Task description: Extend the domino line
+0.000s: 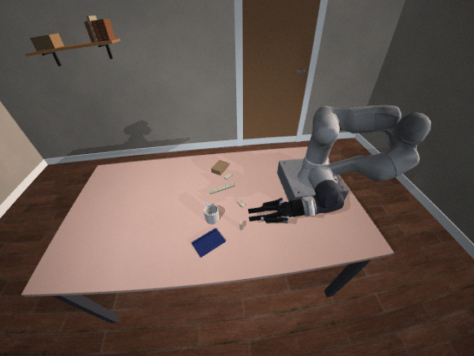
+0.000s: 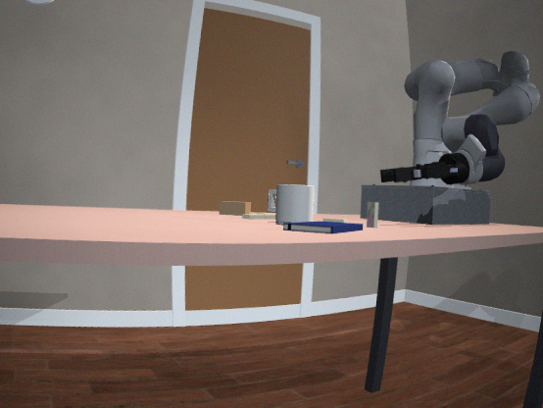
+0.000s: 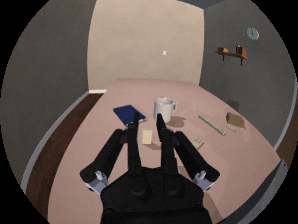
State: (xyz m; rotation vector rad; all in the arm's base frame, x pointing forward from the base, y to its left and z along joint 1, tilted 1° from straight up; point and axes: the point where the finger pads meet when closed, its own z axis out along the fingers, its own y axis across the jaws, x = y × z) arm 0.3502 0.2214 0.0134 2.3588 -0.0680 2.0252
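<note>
The white mug lies 21 cm ahead of my hand, 8 cm to the right of it and 8 cm below it. The rest, counted from my hand: blue book (23 cm ahead, 11 cm below, 6 cm to the left); wooden block (48 cm to the right, 16 cm ahead, 10 cm below).
</note>
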